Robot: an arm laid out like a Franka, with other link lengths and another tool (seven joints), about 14 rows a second.
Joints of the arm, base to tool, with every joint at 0 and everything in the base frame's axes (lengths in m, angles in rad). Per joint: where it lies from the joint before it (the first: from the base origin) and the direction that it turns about. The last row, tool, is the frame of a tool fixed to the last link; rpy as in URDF.
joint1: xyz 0 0 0.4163 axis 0 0 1
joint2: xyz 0 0 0 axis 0 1 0
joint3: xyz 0 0 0.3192 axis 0 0 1
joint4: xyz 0.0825 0 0 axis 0 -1 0
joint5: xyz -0.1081 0 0.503 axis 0 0 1
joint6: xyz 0 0 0 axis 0 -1 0
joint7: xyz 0.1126 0 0 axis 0 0 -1
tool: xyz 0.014 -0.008 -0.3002 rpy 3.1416 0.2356 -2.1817
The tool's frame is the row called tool.
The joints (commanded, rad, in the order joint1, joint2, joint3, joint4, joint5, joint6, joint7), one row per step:
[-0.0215 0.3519 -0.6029 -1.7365 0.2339 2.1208 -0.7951]
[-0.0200 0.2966 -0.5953 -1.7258 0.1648 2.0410 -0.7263]
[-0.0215 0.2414 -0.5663 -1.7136 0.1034 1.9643 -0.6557]
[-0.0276 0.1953 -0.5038 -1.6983 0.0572 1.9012 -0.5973]
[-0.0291 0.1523 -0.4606 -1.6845 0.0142 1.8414 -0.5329]
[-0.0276 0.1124 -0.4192 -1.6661 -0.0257 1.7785 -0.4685]
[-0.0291 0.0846 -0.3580 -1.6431 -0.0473 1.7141 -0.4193]
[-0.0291 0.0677 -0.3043 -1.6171 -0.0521 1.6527 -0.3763]
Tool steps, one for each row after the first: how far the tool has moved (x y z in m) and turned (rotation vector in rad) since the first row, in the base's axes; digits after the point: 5 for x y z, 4 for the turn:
[-0.01252 0.00760 0.03214 0.0010 0.0339 -0.0295]
[-0.01870 0.02593 0.06393 0.0031 0.0607 -0.0511]
[-0.01105 0.06219 0.09205 0.0055 0.0756 -0.0403]
[-0.01170 0.08716 0.12068 -0.0011 0.0896 -0.0539]
[-0.01392 0.11210 0.15088 -0.0120 0.1029 -0.0702]
[-0.01067 0.15162 0.17544 -0.0124 0.1181 -0.0598]
[-0.00878 0.19029 0.19533 -0.0040 0.1335 -0.0518]

